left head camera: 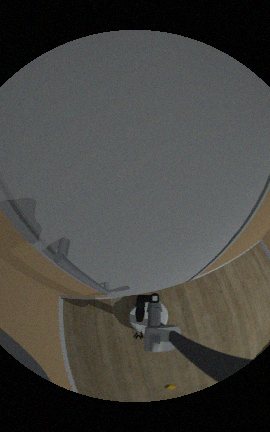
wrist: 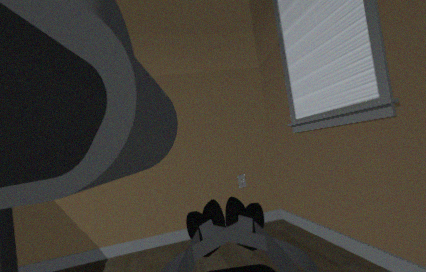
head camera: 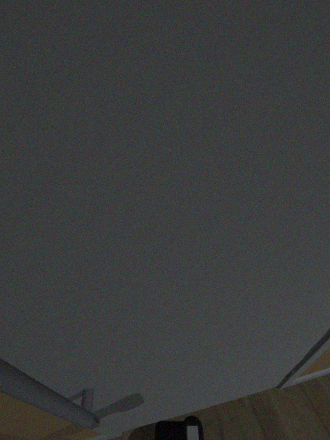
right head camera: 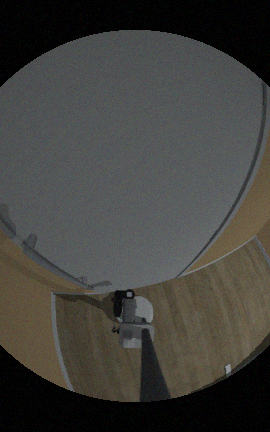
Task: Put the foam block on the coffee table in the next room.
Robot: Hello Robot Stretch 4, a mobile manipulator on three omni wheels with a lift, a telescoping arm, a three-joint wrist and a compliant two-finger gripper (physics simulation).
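Frame: origin at the robot's base, x ahead, y left, z up, level; metres.
Seen in the pictures: gripper, fingertip midpoint: (left head camera: 137,338) (wrist: 224,215) (right head camera: 115,333).
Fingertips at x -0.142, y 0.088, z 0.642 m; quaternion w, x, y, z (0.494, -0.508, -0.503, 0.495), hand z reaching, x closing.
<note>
A point is followed by its place in that frame.
My gripper (wrist: 224,215) {x -0.142, y 0.088, z 0.642 m} (left head camera: 138,335) {x -0.142, y 0.088, z 0.642 m} (right head camera: 115,330) {x -0.142, y 0.088, z 0.642 m} is shut, its dark fingertips close together with no object between them in the wrist view. A small yellow thing (left head camera: 170,386) lies on the floor near the bottom of the left head view, apart from the gripper; I cannot tell whether it is the foam block. The coffee table does not show in these views. A large grey door (head camera: 165,200) {x 0.310, y 0.018, z 1.393 m} (left head camera: 135,150) {x 0.295, y 0.085, z 1.478 m} (right head camera: 130,150) {x 0.328, y -0.060, z 1.463 m} stands close in front of me, beyond the gripper.
The door's handle (head camera: 88,399) {x 0.221, y 0.292, z 0.802 m} (left head camera: 62,248) {x 0.211, y 0.288, z 1.285 m} (right head camera: 30,242) {x 0.211, y 0.286, z 1.283 m} is at the left. Tan walls flank the door. A small white thing (right head camera: 228,369) is at the lower right of the right head view. The wrist view shows a window with blinds (wrist: 330,60) {x -1.459, y 0.841, z 1.109 m} and a wall outlet (wrist: 242,181) {x -2.341, y 0.308, z 0.368 m}.
</note>
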